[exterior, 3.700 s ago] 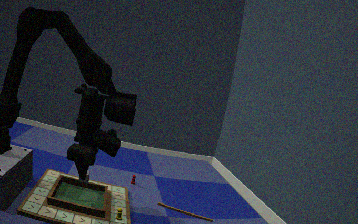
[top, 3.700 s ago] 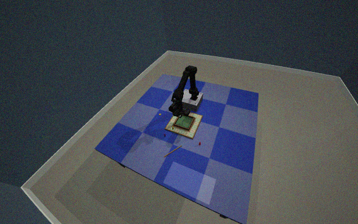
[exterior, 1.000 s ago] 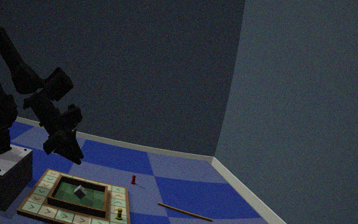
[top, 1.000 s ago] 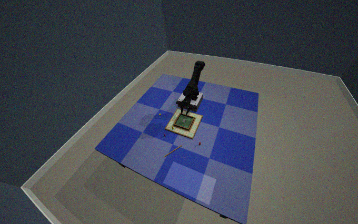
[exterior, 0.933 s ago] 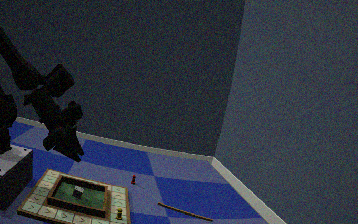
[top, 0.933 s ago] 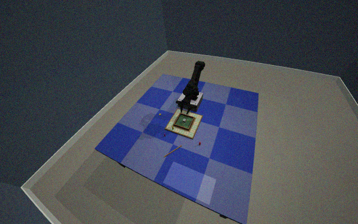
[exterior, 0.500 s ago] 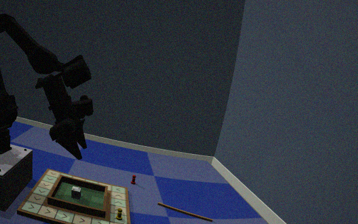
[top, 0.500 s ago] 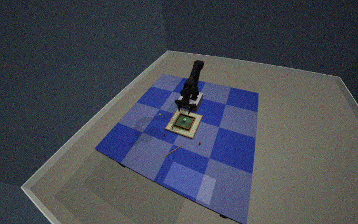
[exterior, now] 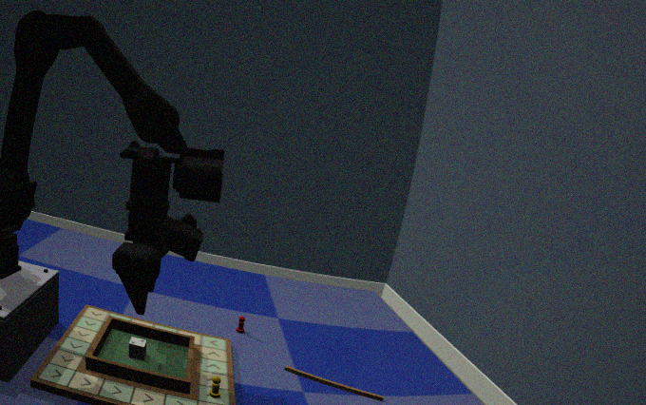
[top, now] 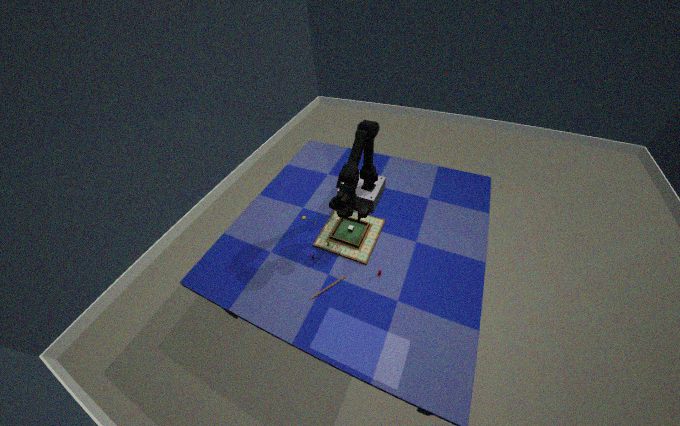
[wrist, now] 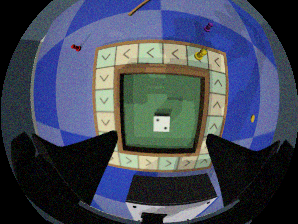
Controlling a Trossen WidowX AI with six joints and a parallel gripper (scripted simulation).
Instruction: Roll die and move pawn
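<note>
The yellow pawn lies 12 cm ahead of my gripper tip, 8 cm below it and 5 cm to the right of it. From my gripper tip the other things lie so: white die (8 cm below, 1 cm behind); then magenta pawn (22 cm ahead, 9 cm below, 8 cm to the right); then green dice tray (10 cm below).
</note>
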